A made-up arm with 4 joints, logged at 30 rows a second.
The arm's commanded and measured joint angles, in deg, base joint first. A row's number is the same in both.
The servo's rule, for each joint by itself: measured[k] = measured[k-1] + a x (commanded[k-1-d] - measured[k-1]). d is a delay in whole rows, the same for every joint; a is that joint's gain. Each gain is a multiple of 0.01, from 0.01 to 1. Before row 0 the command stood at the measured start. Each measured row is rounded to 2 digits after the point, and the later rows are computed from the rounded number. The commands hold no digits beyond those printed.
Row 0, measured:
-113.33, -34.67, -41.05, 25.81
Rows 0 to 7, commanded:
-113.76, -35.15, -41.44, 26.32
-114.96, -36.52, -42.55, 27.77
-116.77, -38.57, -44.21, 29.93
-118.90, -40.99, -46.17, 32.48
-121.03, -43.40, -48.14, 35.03
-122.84, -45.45, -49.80, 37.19
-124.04, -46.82, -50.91, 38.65
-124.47, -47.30, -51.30, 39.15
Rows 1 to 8, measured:
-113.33, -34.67, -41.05, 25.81
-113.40, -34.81, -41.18, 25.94
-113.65, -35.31, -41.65, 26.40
-114.15, -36.26, -42.52, 27.28
-114.91, -37.63, -43.76, 28.58
-115.89, -39.30, -45.25, 30.19
-117.00, -41.08, -46.80, 31.94
-118.13, -42.74, -48.20, 33.62
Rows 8 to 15, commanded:
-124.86, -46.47, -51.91, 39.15
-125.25, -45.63, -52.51, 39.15
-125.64, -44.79, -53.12, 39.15
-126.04, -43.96, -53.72, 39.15
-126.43, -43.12, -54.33, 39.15
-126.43, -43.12, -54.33, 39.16
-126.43, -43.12, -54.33, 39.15
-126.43, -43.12, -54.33, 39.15
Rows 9 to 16, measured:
-119.14, -44.06, -49.25, 35.00
-120.06, -44.76, -50.15, 36.04
-120.89, -45.01, -50.95, 36.82
-121.65, -44.95, -51.69, 37.40
-122.35, -44.66, -52.38, 37.84
-123.00, -44.21, -53.04, 38.17
-123.55, -43.89, -53.48, 38.42
-124.01, -43.67, -53.77, 38.60

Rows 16 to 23, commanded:
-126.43, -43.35, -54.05, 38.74
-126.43, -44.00, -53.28, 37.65
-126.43, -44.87, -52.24, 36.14
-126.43, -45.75, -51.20, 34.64
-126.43, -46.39, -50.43, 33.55
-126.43, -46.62, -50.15, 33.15
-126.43, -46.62, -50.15, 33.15
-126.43, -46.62, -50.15, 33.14
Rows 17 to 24, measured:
-124.40, -43.51, -53.96, 38.74
-124.72, -43.46, -53.99, 38.74
-124.99, -43.62, -53.75, 38.47
-125.22, -43.98, -53.24, 37.89
-125.41, -44.49, -52.55, 37.08
-125.57, -45.04, -51.83, 36.20
-125.71, -45.50, -51.26, 35.44
-125.83, -45.82, -50.88, 34.87

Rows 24 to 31, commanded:
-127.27, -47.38, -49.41, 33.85
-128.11, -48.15, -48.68, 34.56
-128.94, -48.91, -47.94, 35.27
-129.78, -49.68, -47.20, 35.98
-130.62, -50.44, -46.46, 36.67
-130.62, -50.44, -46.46, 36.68
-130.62, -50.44, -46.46, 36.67
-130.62, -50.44, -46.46, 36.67
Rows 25 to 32, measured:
-125.93, -46.05, -50.63, 34.44
-126.14, -46.44, -50.22, 34.29
-126.46, -46.94, -49.70, 34.36
-126.86, -47.51, -49.10, 34.59
-127.33, -48.14, -48.45, 34.94
-127.86, -48.81, -47.77, 35.37
-128.30, -49.28, -47.32, 35.70
-128.67, -49.62, -47.03, 35.94

